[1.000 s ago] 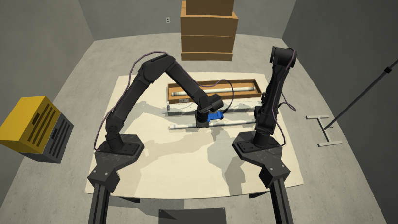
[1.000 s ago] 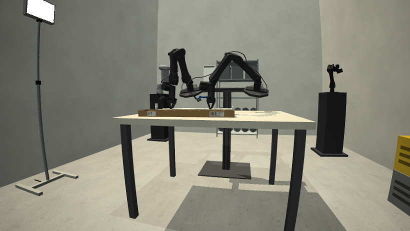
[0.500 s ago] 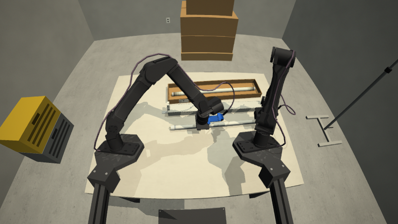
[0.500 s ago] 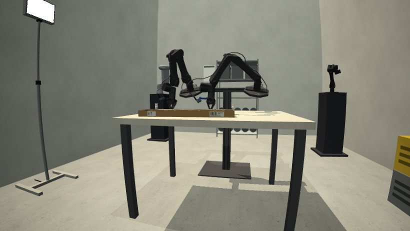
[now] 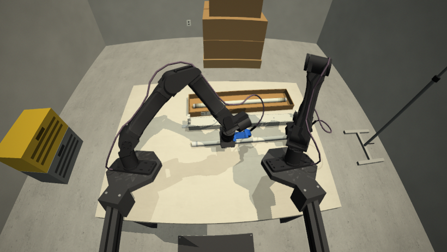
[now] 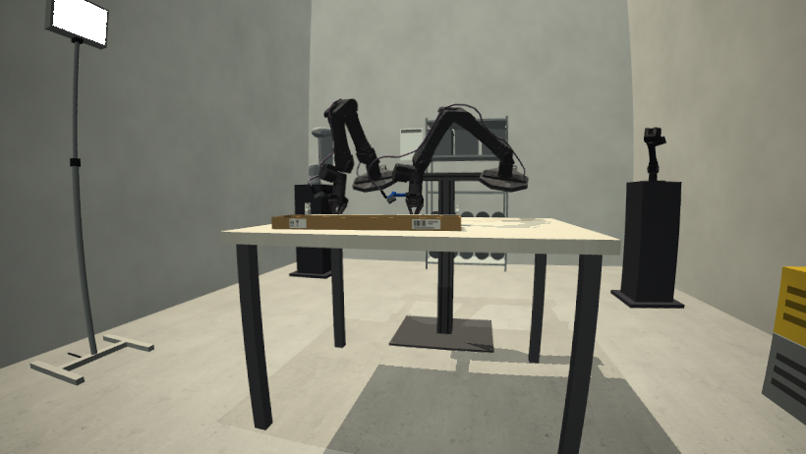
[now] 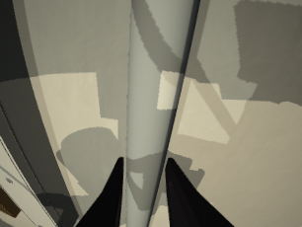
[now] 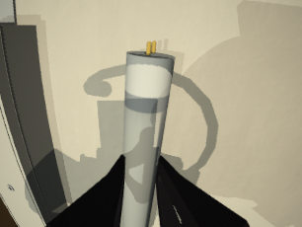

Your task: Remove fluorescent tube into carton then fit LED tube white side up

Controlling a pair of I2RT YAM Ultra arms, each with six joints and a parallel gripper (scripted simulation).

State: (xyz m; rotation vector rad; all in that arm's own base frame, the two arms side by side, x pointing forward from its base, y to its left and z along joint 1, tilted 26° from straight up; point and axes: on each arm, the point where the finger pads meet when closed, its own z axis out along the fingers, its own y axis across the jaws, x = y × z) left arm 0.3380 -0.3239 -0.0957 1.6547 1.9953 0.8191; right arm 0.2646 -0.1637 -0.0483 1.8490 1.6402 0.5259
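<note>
The LED tube is 10 mm ahead of my left hand, 120 mm to the right of it and 10 mm below it. The rest, counted from my left hand: old fluorescent tube (280 mm ahead, 110 mm to the right); white light fixture (130 mm ahead, 110 mm to the right, 30 mm above); brown carton (280 mm ahead, 110 mm to the right).
Right now my right hand is 1 cm past the LED tube, 22 cm to the right of it and 1 cm above it. The rest, counted from my right hand: old fluorescent tube (26 cm ahead, 23 cm to the left); then white light fixture (11 cm ahead, 23 cm to the left, 3 cm above); then brown carton (27 cm ahead, 23 cm to the left).
</note>
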